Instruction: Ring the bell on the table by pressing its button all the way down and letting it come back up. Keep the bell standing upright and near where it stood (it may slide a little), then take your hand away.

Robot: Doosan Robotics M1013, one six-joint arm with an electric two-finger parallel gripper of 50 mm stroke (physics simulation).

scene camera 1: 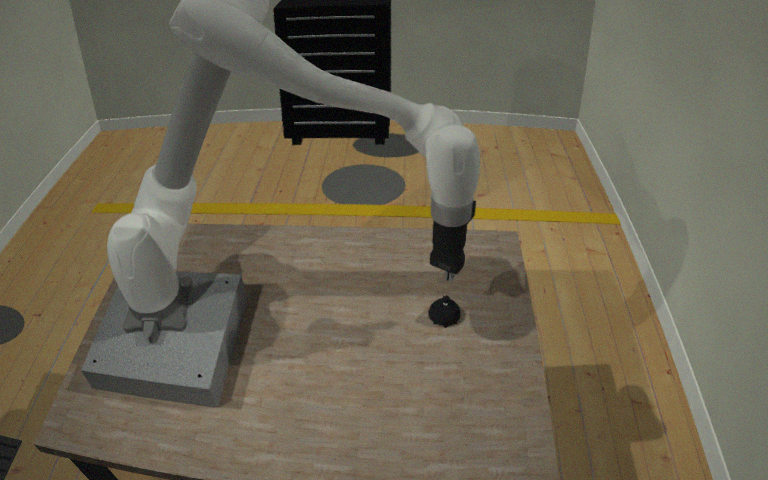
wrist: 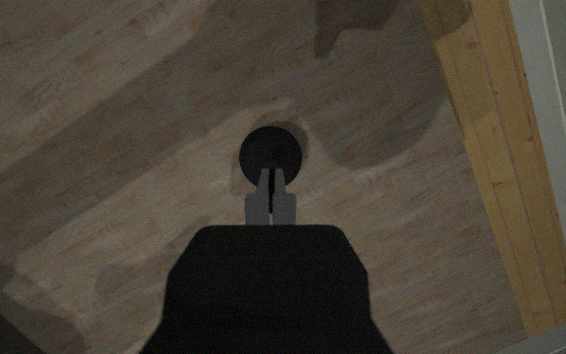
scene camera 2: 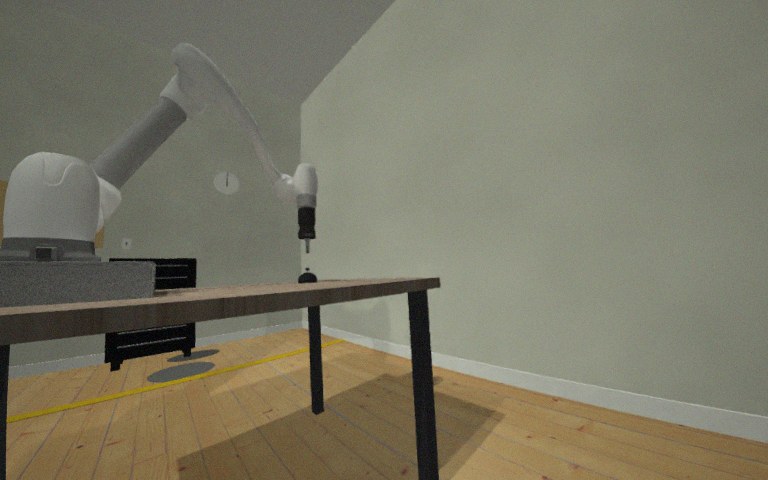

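Pixels of known places: gripper, fingertip midpoint: (scene camera 1: 449, 278) (wrist: 272, 182) (scene camera 2: 307, 253); arm's base at its link origin: (scene camera 1: 158, 305).
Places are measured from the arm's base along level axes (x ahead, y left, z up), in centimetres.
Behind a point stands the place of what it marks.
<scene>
The black domed bell (scene camera 1: 444, 313) {x 74.4, y -3.9, z -5.1 cm} (scene camera 2: 307, 277) {x 73.0, y -4.3, z -6.5 cm} (wrist: 270, 147) {x 76.3, y 0.2, z -4.6 cm} stands upright on the wooden table (scene camera 1: 362, 407) {x 51.6, y -28.0, z -8.8 cm} (scene camera 2: 362, 291) {x 56.1, y -52.6, z -10.5 cm} (wrist: 425, 240) {x 86.0, y -26.9, z -8.8 cm}, toward its right side in scene camera 1. Its small button shows on top of the dome, raised, in both scene views. My gripper (scene camera 1: 450, 276) {x 75.5, y -1.3, z 4.6 cm} (scene camera 2: 307, 251) {x 75.5, y -1.3, z 4.6 cm} (wrist: 272, 182) {x 75.5, y -1.3, z 4.6 cm} is shut with nothing between the fingers. It points straight down above the bell, with a visible gap between the fingertips and the button. In the wrist view the fingertips overlap the near part of the dome and hide some of it.
The arm's grey base block (scene camera 1: 164, 350) {x 4.2, y -15.0, z -0.6 cm} (scene camera 2: 79, 281) {x 6.1, y -24.9, z -4.8 cm} stands on the left of the table. A black drawer cabinet (scene camera 1: 336, 99) (scene camera 2: 152, 341) stands beyond the table by the back wall. A yellow line (scene camera 1: 311, 210) (scene camera 2: 249, 366) runs along the floor behind the table.
</scene>
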